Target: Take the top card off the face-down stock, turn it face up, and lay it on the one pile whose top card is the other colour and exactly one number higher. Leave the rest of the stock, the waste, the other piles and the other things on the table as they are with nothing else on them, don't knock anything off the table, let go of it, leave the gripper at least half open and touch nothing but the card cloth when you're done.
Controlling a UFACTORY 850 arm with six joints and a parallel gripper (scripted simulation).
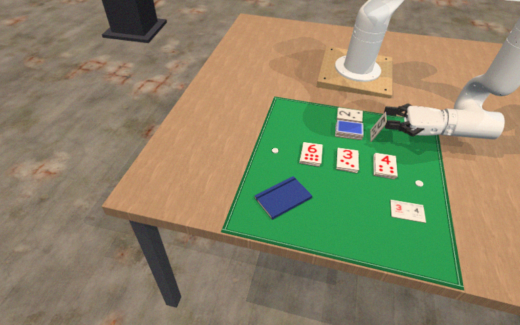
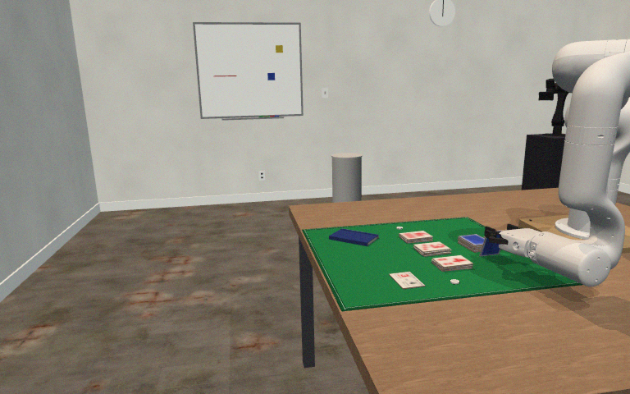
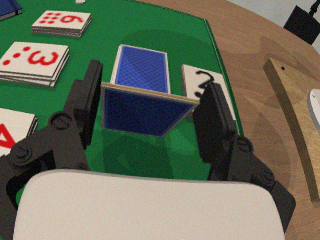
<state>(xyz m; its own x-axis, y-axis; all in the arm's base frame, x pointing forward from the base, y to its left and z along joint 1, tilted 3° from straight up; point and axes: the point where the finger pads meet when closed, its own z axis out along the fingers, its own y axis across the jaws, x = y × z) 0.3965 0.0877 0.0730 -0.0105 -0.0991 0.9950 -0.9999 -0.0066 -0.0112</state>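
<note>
Right now the black 5 card is 40 mm below my hand and 30 mm to the right of it. Round my hand: green card cloth: 180 mm ahead, 130 mm to the right, 100 mm below; small reference card: 310 mm ahead, 90 mm below, 50 mm to the left; black 2: 110 mm to the right, 90 mm behind, 80 mm below.
</note>
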